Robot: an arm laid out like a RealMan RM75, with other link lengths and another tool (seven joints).
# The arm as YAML. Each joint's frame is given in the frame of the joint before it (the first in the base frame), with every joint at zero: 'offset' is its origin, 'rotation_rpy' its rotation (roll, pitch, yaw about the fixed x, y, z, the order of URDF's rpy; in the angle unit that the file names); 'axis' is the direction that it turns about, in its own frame. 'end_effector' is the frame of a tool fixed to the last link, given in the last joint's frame.
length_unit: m
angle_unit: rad
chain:
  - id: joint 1
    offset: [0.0, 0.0, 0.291]
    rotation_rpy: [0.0, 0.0, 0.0]
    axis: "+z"
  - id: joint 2
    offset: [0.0, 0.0, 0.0]
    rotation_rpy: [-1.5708, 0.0, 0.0]
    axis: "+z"
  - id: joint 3
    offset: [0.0, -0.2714, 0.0]
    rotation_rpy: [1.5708, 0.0, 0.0]
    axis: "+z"
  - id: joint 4
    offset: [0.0, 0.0, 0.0]
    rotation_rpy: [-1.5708, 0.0, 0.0]
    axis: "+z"
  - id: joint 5
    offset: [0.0, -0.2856, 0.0]
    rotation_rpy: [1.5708, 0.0, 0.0]
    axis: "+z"
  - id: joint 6
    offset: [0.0, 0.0, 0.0]
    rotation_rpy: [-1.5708, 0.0, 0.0]
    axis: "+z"
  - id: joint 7
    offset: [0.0, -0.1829, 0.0]
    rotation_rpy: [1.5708, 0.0, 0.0]
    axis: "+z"
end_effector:
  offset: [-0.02, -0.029, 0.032]
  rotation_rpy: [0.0, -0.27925, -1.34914]
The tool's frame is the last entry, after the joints.
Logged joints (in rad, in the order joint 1, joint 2, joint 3, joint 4, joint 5, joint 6, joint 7), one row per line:
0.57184, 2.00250, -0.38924, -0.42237, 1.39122, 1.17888, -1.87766
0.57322, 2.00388, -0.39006, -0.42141, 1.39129, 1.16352, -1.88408
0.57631, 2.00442, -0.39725, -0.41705, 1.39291, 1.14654, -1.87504
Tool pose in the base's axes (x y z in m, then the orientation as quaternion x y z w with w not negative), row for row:
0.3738, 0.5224, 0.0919, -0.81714, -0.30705, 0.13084, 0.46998
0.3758, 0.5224, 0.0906, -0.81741, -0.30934, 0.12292, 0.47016
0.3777, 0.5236, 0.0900, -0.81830, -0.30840, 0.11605, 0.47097
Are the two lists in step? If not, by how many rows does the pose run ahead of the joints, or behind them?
The pose runs 1 row behind the joints: the pose in row i belongs to the joints in row i - 1.
